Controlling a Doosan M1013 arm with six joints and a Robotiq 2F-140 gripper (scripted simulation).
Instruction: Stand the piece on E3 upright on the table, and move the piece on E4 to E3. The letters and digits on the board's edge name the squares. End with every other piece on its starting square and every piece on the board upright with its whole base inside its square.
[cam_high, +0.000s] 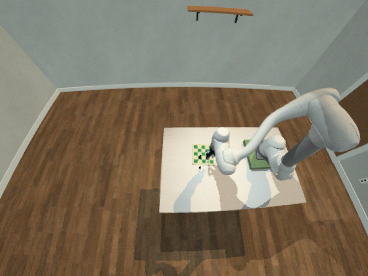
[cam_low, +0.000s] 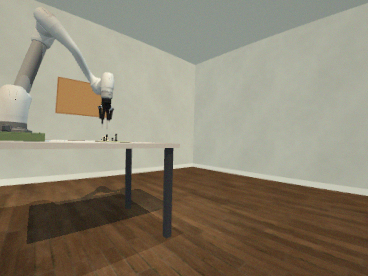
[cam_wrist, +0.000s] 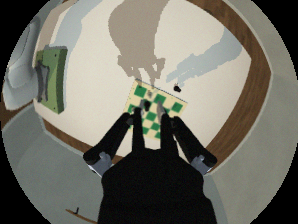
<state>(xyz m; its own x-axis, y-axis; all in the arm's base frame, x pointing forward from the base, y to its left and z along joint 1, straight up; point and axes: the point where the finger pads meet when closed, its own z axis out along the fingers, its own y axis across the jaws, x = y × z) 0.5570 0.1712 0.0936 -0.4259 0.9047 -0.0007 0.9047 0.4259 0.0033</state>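
Right now my hand is 110 mm above the pale piece. Round my hand: dark piece (70 mm ahead, 70 mm to the left, 120 mm below); then green-and-white chessboard (50 mm ahead, 70 mm to the right, 140 mm below).
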